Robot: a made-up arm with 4 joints.
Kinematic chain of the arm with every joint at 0, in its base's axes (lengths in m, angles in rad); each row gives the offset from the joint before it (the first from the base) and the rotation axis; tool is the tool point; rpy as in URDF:
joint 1: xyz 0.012 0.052 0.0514 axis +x
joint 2: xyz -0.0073 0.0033 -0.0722 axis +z
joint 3: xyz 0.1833 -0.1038 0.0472 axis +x
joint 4: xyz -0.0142 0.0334 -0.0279 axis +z
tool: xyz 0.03 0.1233 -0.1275 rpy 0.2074 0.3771 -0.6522
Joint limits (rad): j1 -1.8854..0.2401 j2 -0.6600..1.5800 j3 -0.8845..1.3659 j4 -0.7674..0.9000
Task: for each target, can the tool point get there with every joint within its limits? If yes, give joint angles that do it. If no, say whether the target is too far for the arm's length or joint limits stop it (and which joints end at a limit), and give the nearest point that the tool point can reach.
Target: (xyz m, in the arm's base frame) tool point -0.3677 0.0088 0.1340
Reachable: no: joint limits stop it (at a limit: joint 1, joint 2) | nearest point -0.0956 0.1457 0.0993 | short by 0.307 m
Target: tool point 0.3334 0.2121 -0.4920
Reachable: no: too far | nearest point 0.1946 0.1450 -0.2642 | short by 0.275 m
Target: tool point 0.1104 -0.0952 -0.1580
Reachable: yes | joints -0.2503 -0.1617 -0.6387 0.6405
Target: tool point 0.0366 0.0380 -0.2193
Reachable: yes | joints -1.6430 1.0869 1.0269 -0.4713
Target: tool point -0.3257 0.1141 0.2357
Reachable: no: joint limits stop it (at a limit: joint 1, joint 2) | nearest point -0.0955 0.1775 0.1476 | short by 0.254 m
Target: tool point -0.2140 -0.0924 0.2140
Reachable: no: joint limits stop it (at a limit: joint 2, joint 3, joint 4) | nearest point -0.0087 -0.1333 0.2601 | short by 0.214 m
